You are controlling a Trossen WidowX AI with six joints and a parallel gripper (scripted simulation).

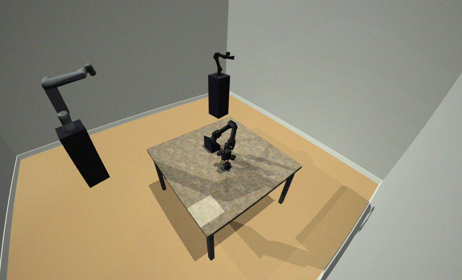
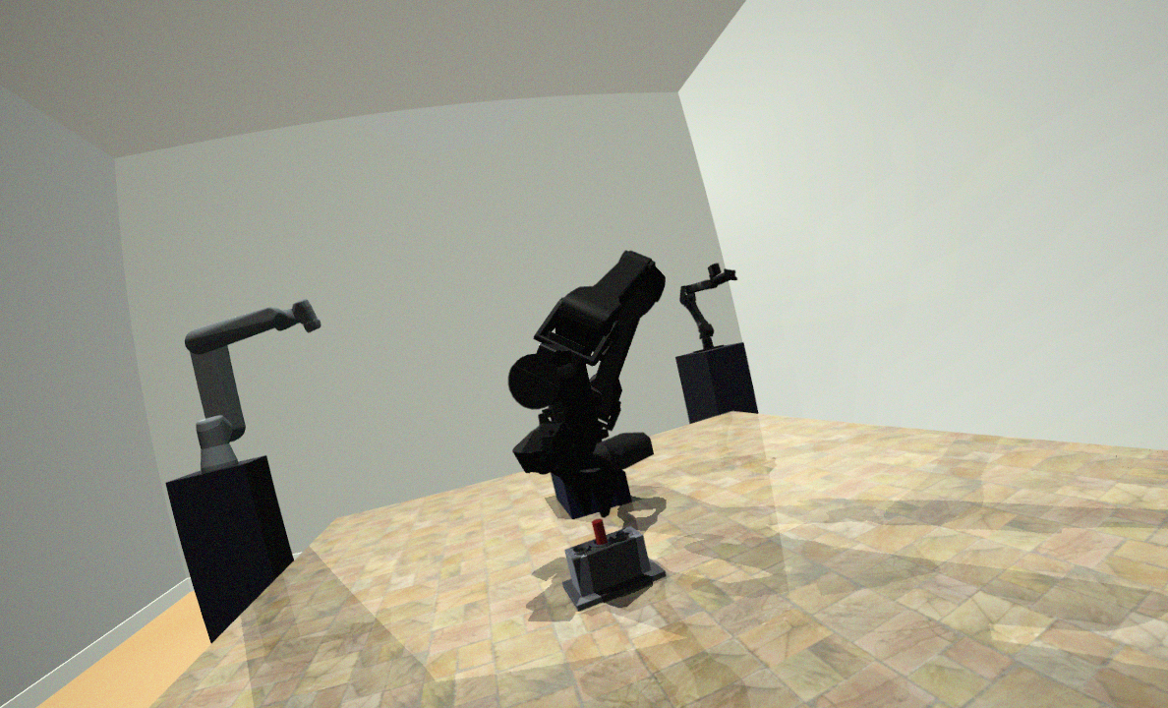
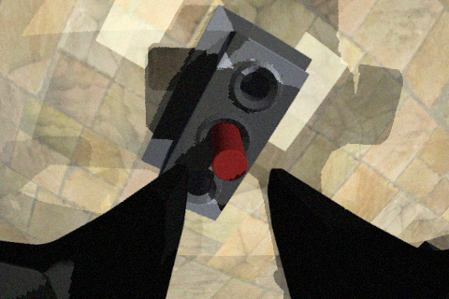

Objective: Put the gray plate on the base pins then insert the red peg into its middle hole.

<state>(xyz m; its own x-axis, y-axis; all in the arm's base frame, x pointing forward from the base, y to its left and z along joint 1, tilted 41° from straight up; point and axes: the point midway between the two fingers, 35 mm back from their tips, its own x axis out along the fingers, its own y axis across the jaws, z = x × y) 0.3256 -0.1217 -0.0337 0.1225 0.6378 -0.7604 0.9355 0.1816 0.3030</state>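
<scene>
My gripper tip is 5 cm above the red peg. From my gripper tip the other things lie so: gray plate: 5 cm below; then base: 9 cm below.
</scene>
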